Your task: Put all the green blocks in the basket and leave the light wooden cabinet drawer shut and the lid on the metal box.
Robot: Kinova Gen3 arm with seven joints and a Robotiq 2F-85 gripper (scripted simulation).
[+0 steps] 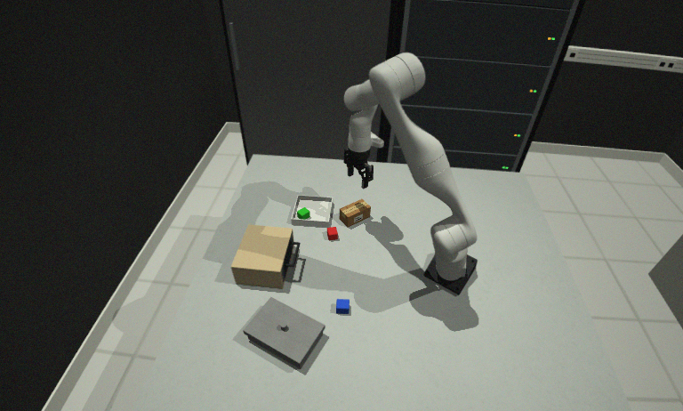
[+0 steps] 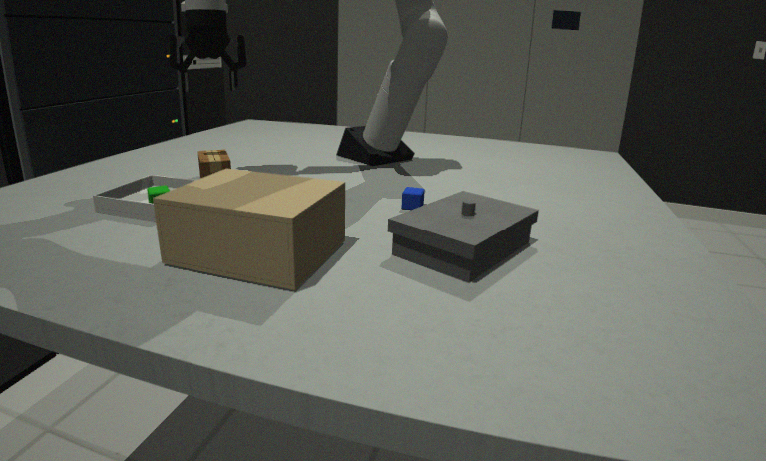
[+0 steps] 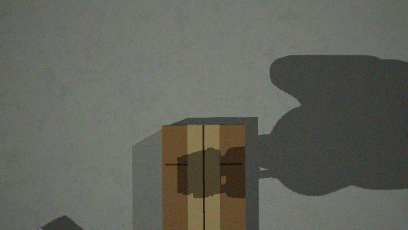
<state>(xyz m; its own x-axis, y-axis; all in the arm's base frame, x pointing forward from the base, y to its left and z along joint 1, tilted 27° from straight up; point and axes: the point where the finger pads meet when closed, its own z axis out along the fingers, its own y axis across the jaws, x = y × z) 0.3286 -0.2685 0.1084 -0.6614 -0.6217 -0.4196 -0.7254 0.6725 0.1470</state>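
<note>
The small cardboard box lies 150 mm below my hand. Also, from my hand: basket (170 mm ahead, 20 mm to the left, 180 mm below); then cabinet drawer (230 mm ahead, 300 mm to the left, 150 mm below); then red block (60 mm ahead, 120 mm to the left, 170 mm below).
</note>
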